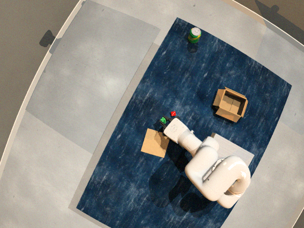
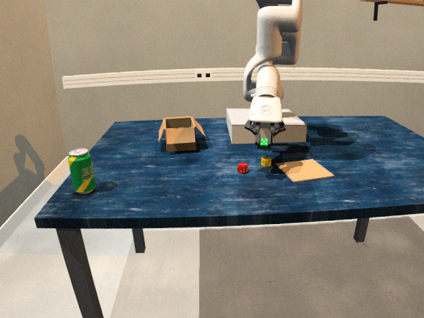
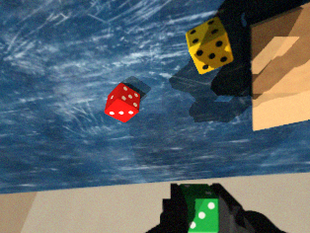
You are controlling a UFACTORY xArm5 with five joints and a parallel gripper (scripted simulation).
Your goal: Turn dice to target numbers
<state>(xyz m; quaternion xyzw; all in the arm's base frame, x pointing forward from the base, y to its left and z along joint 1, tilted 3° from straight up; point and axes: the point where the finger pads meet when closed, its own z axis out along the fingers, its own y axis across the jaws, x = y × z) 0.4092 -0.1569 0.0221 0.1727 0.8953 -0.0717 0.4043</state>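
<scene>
Now: the yellow die 6 cm behind my hand, 3 cm to the left of it and 10 cm below it. From my hand the other things lie so: red die 3 cm behind, 6 cm to the right, 10 cm below; then mat 1 cm ahead, 14 cm to the left, 11 cm below; then green die 1 cm ahead, 1 cm below.
</scene>
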